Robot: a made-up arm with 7 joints.
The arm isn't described. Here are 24 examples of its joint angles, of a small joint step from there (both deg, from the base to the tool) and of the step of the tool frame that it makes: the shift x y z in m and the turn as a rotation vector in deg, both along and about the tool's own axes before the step.
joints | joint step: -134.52 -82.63 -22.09 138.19 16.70 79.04 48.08 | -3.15 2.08 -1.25 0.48 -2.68 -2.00 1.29
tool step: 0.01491 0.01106 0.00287 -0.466 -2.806 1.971
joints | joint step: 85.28 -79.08 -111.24 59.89 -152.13 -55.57 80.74 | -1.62 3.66 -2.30 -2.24 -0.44 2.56 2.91
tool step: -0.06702 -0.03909 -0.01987 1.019 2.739 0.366
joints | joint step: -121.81 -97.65 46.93 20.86 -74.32 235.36 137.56 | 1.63 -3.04 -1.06 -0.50 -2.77 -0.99 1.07
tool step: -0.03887 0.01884 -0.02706 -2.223 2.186 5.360
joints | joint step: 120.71 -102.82 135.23 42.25 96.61 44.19 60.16 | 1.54 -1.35 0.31 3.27 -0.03 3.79 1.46
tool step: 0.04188 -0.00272 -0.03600 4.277 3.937 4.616
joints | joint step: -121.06 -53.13 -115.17 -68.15 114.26 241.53 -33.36 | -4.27 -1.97 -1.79 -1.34 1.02 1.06 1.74
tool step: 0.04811 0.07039 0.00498 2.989 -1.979 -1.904
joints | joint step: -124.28 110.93 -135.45 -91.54 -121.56 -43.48 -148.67 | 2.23 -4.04 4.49 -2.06 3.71 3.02 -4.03
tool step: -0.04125 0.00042 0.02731 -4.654 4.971 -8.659
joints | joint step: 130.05 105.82 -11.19 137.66 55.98 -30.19 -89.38 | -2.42 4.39 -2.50 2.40 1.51 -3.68 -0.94
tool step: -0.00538 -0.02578 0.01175 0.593 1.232 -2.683
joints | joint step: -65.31 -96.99 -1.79 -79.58 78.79 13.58 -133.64 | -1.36 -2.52 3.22 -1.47 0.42 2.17 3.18
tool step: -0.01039 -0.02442 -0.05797 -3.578 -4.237 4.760
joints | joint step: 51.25 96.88 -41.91 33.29 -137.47 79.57 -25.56 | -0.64 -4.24 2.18 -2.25 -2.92 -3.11 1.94
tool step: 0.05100 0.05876 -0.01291 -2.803 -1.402 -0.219
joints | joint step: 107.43 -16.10 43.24 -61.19 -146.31 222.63 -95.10 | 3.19 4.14 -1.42 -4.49 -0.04 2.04 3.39
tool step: -0.06042 0.03728 -0.04262 3.789 0.220 -1.999
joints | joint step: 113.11 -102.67 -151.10 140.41 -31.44 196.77 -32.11 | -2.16 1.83 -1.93 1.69 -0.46 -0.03 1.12
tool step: -0.00838 -0.01197 -0.02759 2.151 -4.067 1.857
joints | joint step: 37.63 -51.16 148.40 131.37 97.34 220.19 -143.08 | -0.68 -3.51 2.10 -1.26 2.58 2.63 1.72
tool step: -0.00881 0.03554 -0.00186 3.762 -2.699 3.215
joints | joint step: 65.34 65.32 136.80 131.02 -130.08 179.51 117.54 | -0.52 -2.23 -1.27 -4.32 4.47 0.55 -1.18
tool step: 0.00921 -0.03039 -0.05787 0.556 7.446 -5.590
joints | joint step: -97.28 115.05 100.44 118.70 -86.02 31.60 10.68 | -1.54 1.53 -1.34 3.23 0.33 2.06 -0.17
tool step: 0.00720 -0.05470 0.01556 2.253 0.078 -4.407
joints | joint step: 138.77 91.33 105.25 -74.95 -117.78 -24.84 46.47 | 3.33 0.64 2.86 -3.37 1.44 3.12 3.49
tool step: 0.07066 0.02331 0.04863 2.039 -5.067 6.305
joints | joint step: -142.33 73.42 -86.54 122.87 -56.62 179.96 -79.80 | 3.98 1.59 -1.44 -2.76 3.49 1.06 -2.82
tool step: -0.01602 -0.03098 -0.01765 -1.780 -4.982 -1.695
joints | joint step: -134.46 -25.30 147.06 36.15 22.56 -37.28 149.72 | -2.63 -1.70 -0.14 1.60 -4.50 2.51 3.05
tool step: 0.03126 0.00076 -0.02482 5.660 -0.826 7.871
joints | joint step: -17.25 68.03 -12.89 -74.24 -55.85 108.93 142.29 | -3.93 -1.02 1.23 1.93 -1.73 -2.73 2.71
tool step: -0.03851 0.01930 0.01667 -3.165 1.132 5.189
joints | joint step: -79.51 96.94 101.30 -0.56 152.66 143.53 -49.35 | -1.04 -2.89 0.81 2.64 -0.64 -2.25 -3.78
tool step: 0.04450 0.00004 0.04688 -1.133 1.579 -2.594
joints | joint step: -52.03 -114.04 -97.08 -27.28 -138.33 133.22 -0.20 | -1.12 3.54 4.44 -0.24 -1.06 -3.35 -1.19
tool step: -0.03867 -0.06903 -0.01569 2.494 -5.971 3.187
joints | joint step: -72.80 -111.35 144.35 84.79 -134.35 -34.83 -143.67 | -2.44 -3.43 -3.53 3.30 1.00 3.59 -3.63
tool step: 0.01750 0.00926 0.04157 -0.906 -0.807 -5.276
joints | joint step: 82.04 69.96 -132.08 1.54 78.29 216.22 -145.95 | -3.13 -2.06 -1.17 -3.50 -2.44 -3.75 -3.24
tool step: 0.07239 0.05185 0.02797 0.844 1.502 5.016
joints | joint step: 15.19 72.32 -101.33 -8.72 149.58 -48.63 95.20 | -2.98 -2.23 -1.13 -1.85 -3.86 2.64 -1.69
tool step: -0.00750 -0.05488 0.05025 -2.320 4.816 1.728
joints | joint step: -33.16 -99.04 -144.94 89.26 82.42 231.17 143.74 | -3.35 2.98 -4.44 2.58 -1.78 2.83 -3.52
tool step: 0.07698 -0.04109 -0.01245 -2.469 -9.268 -5.694
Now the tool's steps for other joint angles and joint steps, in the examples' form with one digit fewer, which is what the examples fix.
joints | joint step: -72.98 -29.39 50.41 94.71 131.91 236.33 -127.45 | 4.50 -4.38 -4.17 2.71 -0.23 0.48 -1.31
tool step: 0.0158 -0.0727 -0.0043 -6.61 -0.50 -5.54
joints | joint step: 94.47 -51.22 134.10 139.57 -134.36 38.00 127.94 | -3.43 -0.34 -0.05 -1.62 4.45 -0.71 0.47
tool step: 0.0322 0.0177 0.0313 -6.18 0.59 4.35
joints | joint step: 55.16 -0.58 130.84 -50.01 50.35 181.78 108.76 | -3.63 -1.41 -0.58 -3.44 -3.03 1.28 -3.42
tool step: -0.0374 0.0203 0.0191 0.25 -6.58 1.94
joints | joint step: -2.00 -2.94 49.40 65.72 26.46 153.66 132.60 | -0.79 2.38 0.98 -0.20 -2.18 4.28 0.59
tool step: -0.0386 0.0102 -0.0018 1.24 -6.70 0.50
